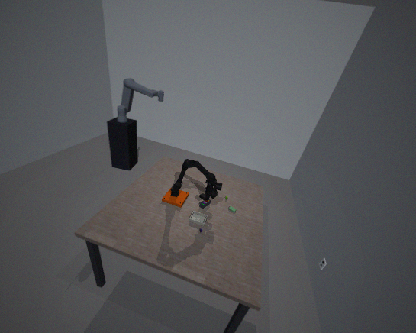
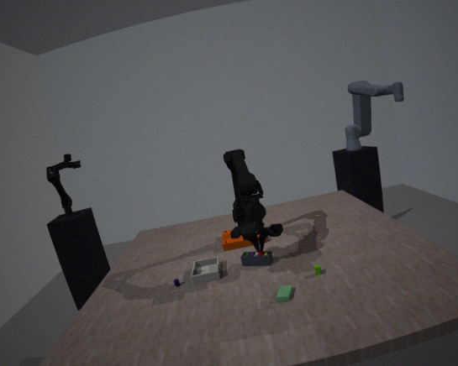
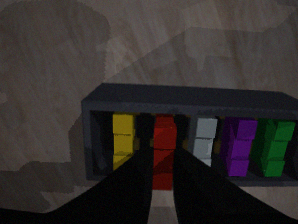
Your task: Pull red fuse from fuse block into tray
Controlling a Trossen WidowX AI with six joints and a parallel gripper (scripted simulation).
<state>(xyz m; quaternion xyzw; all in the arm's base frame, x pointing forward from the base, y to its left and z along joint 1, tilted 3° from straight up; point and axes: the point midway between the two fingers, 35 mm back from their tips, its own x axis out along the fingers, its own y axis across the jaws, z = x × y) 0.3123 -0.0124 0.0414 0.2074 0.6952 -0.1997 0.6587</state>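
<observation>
Right now my gripper tip is 20 mm above the yellow fuse, 10 mm to the right of it and 10 mm short of it. The rest, counted from my gripper tip: purple fuse 30 mm to the right, 20 mm below, 20 mm behind; then red fuse 10 mm below; then white fuse 20 mm to the right, 20 mm below, 10 mm behind.
</observation>
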